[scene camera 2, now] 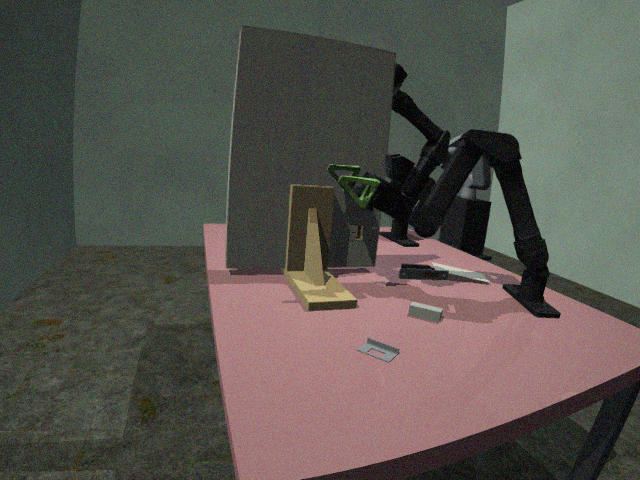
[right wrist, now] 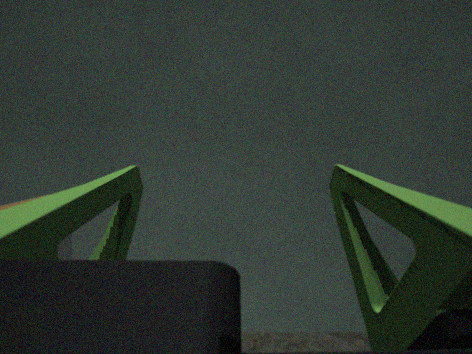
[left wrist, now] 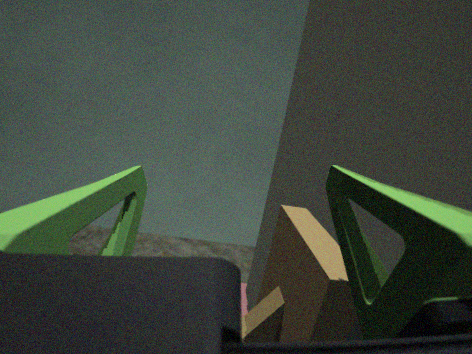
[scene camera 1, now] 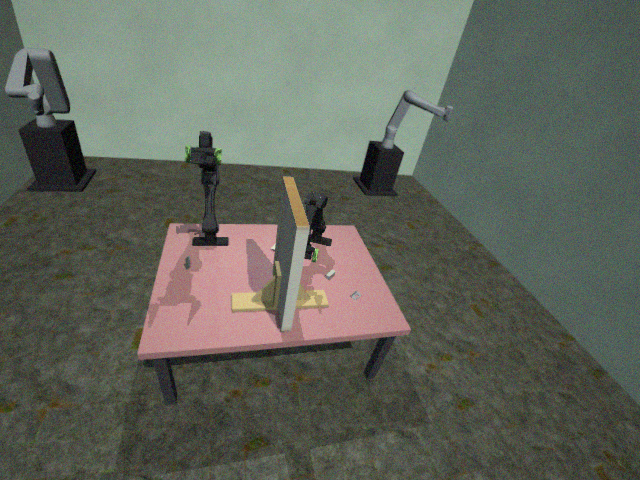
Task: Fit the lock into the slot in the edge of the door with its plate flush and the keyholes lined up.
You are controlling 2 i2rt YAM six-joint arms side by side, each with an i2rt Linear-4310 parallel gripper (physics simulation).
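Places are measured from the left arm's base along level axes (x ahead, y left, z up), in metres.
Pixels of known places: left gripper, fingertip midpoint: (scene camera 2: pixel 333 172) (left wrist: pixel 236 176) (scene camera 1: pixel 306 257); right gripper, fingertip midpoint: (right wrist: pixel 236 176) (scene camera 1: pixel 202 152); left arm's base at its link origin: (scene camera 2: pixel 528 301) (scene camera 1: pixel 315 239); right arm's base at its link origin: (scene camera 2: pixel 398 240) (scene camera 1: pixel 210 242).
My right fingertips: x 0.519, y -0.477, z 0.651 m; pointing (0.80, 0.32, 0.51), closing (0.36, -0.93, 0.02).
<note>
Ahead of a thing's pixels: the offset from my right fingertips to its top centre. Level surfaces: height alone.
The grey door @[dx +0.054, dy +0.392, dz -0.082 m] (scene camera 1: pixel 287 248) (scene camera 2: pixel 310 118) (left wrist: pixel 380 100) stands upright on the table, with a small cut-out (scene camera 2: pixel 358 232) low in its face. The slot in its edge cannot be made out. A dark oblong case @[dx -0.258, dy +0.322, dz -0.625 m] (scene camera 2: pixel 423 272), apparently the lock, lies on the table beside a long white piece @[dx -0.383, dy +0.303, dz -0.629 m] (scene camera 2: pixel 462 273). My left gripper (scene camera 2: pixel 334 172) (left wrist: pixel 236 176) is open and empty, in front of the door face above the wooden stand; in scene camera 1 the door partly hides it. My right gripper (scene camera 1: pixel 203 155) (right wrist: pixel 236 176) is open and empty, raised high at the picture's left.
A wooden stand (scene camera 1: pixel 248 302) (scene camera 2: pixel 330 298) (left wrist: pixel 312 235) braces the door. A pale block @[dx -0.212, dy +0.607, dz -0.629 m] (scene camera 1: pixel 330 274) (scene camera 2: pixel 425 312) and a grey plate with a rectangular hole @[dx -0.103, dy +0.760, dz -0.641 m] (scene camera 1: pixel 355 295) (scene camera 2: pixel 369 354) lie on the pink table @[dz -0.651 m] (scene camera 1: pixel 206 333) (scene camera 2: pixel 310 403). A small dark piece @[dx -0.020, dy -0.118, dz -0.576 m] (scene camera 1: pixel 187 262) lies at the picture's left.
</note>
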